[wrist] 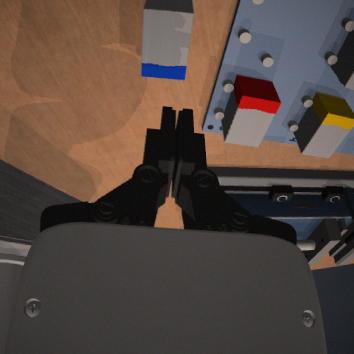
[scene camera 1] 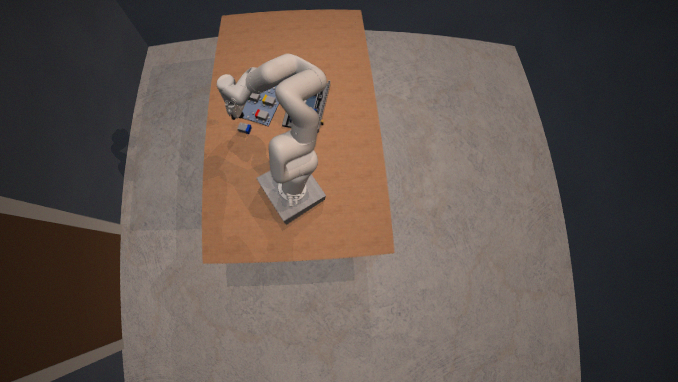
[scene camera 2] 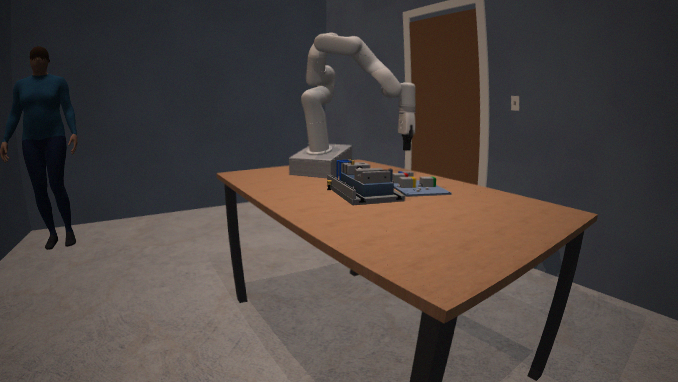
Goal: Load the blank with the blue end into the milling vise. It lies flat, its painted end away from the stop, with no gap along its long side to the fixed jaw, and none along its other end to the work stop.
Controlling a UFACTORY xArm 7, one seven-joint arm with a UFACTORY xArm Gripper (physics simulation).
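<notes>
The blank with the blue end point(scene camera 1: 244, 128) point(wrist: 166, 40) is a grey block lying on the table beside the blue pegged board. In the wrist view its blue end points towards my fingertips. My gripper point(scene camera 1: 235, 118) point(scene camera 2: 407, 149) point(wrist: 173, 127) is shut and empty. It hangs well above the table, near the blank and the board's corner. The milling vise point(scene camera 2: 372, 186) point(wrist: 300, 205) is a blue and grey assembly on the table; in the first scene view the arm covers much of it. Its jaws and work stop are hard to make out here.
The blue board point(scene camera 1: 270, 120) point(scene camera 2: 435, 192) point(wrist: 256, 52) carries a red-ended blank point(scene camera 1: 262, 115) point(wrist: 252, 117), a yellow-ended blank point(scene camera 1: 269, 100) point(scene camera 2: 407, 182) point(wrist: 327, 125) and a green-ended blank point(scene camera 2: 427, 182). Short pegs stand on it. The arm's base block point(scene camera 1: 285, 212) point(scene camera 2: 307, 166) is on the table. A person point(scene camera 2: 42, 107) stands beyond the table.
</notes>
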